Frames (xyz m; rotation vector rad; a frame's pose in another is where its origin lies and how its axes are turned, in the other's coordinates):
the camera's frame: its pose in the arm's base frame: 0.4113 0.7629 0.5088 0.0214 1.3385 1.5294
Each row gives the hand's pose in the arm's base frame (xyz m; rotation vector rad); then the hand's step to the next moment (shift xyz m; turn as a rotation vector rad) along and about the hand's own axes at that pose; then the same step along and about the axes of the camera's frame.
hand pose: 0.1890 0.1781 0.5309 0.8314 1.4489 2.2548
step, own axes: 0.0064 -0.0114 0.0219 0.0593 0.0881 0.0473
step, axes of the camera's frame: 0.0135 -0.0025 0.0215 -0.0387 0.0951 0.0546
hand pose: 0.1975 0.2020 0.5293 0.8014 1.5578 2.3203
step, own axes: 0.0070 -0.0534 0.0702 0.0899 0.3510 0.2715
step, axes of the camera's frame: 0.0574 -0.0231 0.0632 -0.2195 0.2513 0.3060
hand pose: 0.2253 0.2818 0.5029 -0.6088 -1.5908 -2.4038
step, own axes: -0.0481 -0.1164 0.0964 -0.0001 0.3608 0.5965
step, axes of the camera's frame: 0.1303 -0.0520 0.0740 -0.1392 0.2550 0.6337
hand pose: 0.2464 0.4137 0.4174 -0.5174 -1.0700 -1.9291
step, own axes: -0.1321 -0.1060 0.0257 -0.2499 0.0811 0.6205
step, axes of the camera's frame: 0.1583 -0.0612 0.0233 0.2198 0.1448 0.6203
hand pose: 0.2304 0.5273 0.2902 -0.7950 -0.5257 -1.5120
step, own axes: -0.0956 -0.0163 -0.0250 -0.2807 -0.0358 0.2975
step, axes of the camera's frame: 0.0917 -0.0383 -0.0122 0.2825 0.0622 0.2914
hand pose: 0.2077 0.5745 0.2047 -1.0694 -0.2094 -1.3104
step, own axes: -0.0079 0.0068 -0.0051 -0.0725 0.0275 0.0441
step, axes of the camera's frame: 0.0067 -0.0090 -0.0030 0.0671 -0.0270 0.0522
